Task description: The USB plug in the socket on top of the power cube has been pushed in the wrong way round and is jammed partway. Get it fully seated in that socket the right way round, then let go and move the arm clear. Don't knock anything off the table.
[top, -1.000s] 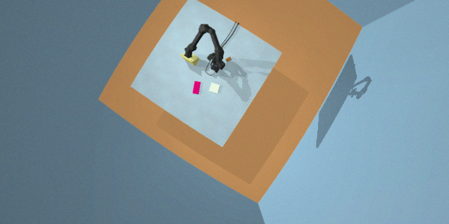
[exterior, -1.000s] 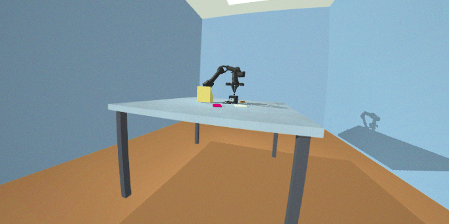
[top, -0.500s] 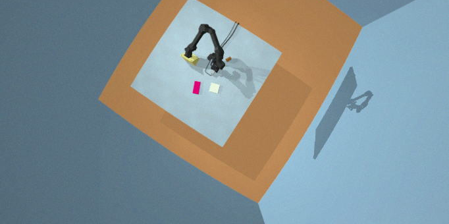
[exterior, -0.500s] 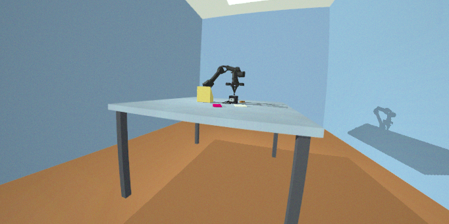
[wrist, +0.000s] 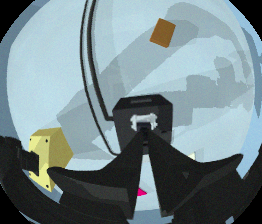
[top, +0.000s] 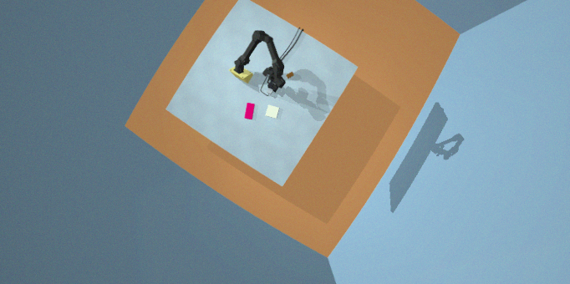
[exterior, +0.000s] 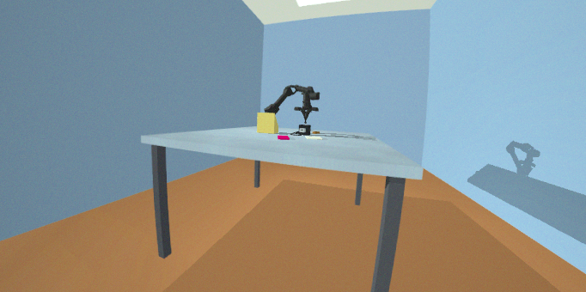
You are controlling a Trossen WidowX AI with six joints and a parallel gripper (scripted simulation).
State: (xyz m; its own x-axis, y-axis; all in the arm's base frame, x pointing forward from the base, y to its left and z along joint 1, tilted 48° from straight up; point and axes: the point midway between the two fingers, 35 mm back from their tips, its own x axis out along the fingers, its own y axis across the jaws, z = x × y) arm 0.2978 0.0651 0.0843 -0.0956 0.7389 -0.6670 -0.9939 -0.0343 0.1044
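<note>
My gripper tip is 40 mm above the USB socket. The rest, counted from my gripper tip: USB plug 20 mm below; then cream pad 210 mm to the right, 120 mm ahead, 110 mm below; then small block 140 mm to the left, 110 mm below, 60 mm ahead.
</note>
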